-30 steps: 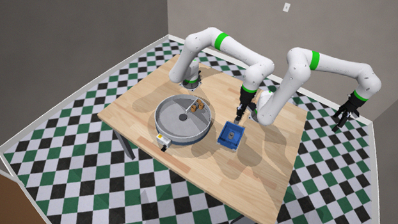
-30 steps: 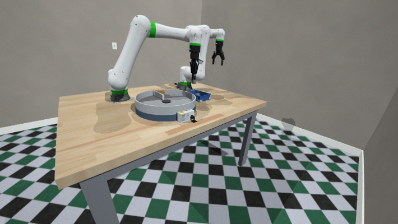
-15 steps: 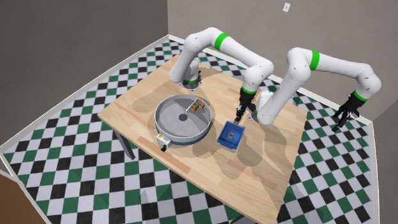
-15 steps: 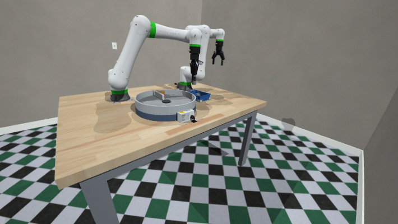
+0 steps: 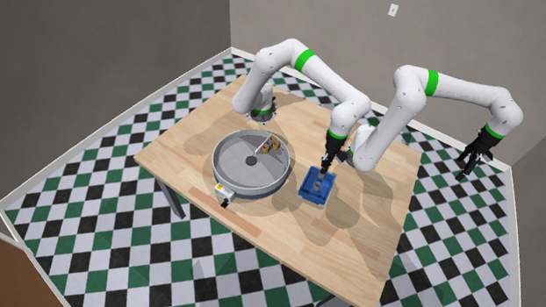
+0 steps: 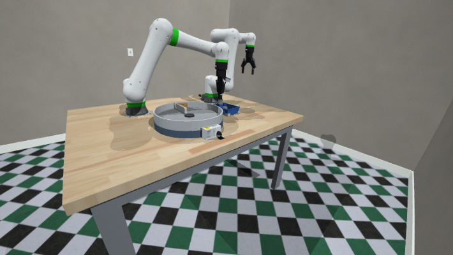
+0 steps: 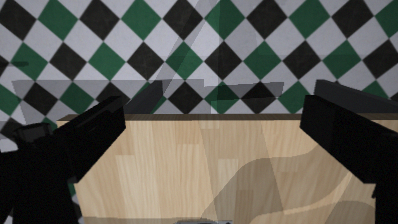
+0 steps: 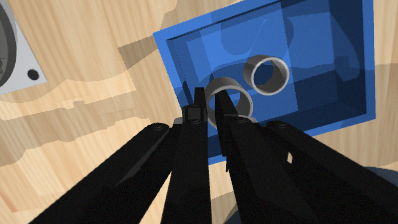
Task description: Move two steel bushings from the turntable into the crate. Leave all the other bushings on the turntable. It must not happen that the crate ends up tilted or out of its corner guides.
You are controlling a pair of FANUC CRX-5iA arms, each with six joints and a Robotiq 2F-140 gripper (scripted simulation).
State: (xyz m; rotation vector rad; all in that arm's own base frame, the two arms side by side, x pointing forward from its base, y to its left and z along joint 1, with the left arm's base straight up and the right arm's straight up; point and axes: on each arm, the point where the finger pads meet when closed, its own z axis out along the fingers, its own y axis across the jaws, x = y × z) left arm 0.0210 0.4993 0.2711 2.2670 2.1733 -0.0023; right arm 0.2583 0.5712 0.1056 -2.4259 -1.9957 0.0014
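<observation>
The blue crate is 60 mm ahead of my right hand and 80 mm below it. Round my right hand: turntable 140 mm ahead, 370 mm to the right, 50 mm below.
</observation>
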